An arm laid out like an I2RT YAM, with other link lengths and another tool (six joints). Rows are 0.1 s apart.
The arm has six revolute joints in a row. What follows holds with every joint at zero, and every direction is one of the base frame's. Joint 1 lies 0.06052 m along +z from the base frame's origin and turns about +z. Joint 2 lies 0.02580 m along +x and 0.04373 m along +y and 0.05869 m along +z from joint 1 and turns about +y. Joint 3 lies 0.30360 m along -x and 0.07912 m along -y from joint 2 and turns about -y. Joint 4 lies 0.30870 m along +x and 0.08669 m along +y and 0.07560 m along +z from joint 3 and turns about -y. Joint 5 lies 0.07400 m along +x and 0.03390 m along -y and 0.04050 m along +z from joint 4 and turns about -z. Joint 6 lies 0.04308 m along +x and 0.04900 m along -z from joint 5 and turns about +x. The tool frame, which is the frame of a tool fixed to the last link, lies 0.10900 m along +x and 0.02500 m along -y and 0.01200 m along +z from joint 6; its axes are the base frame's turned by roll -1.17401, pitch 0.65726 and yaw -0.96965 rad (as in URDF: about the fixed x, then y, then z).
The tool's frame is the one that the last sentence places.
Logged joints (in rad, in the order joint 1, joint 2, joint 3, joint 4, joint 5, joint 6), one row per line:
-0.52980 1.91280 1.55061 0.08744 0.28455 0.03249
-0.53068 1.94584 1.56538 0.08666 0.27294 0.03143
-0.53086 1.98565 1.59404 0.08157 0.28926 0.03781
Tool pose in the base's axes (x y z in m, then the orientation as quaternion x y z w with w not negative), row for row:
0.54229 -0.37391 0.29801 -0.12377 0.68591 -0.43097 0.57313
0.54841 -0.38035 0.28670 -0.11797 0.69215 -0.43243 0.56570
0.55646 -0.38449 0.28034 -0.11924 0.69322 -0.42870 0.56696
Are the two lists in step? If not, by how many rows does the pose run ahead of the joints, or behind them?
The pose runs 1 row ahead of the joints: the pose in row i belongs to the joints in row i + 1.
